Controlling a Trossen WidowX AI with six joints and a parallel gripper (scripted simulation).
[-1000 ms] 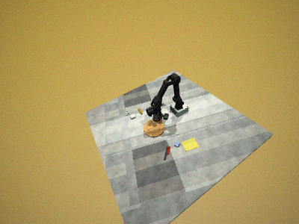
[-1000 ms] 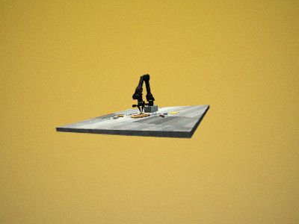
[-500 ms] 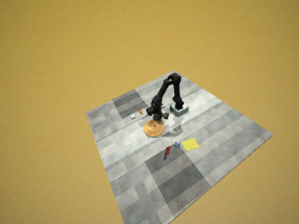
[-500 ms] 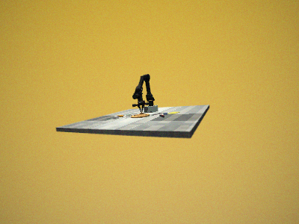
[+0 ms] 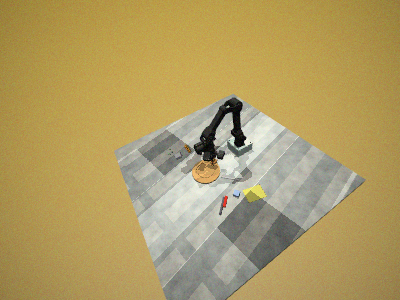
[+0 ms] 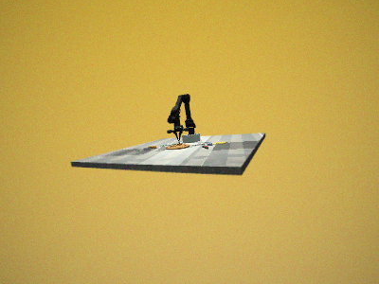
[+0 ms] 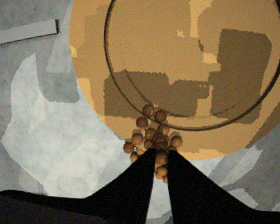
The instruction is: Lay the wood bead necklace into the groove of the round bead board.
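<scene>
Right now the round bead board is 7 cm ahead of my gripper tip, 4 cm to the left of it and 4 cm below it. Also, from my gripper tip: thin grey stick 16 cm to the left, 6 cm behind, 5 cm below; small blue block 29 cm to the left, 4 cm below, 4 cm behind; grey piece 21 cm ahead, 19 cm to the right, 4 cm below.
</scene>
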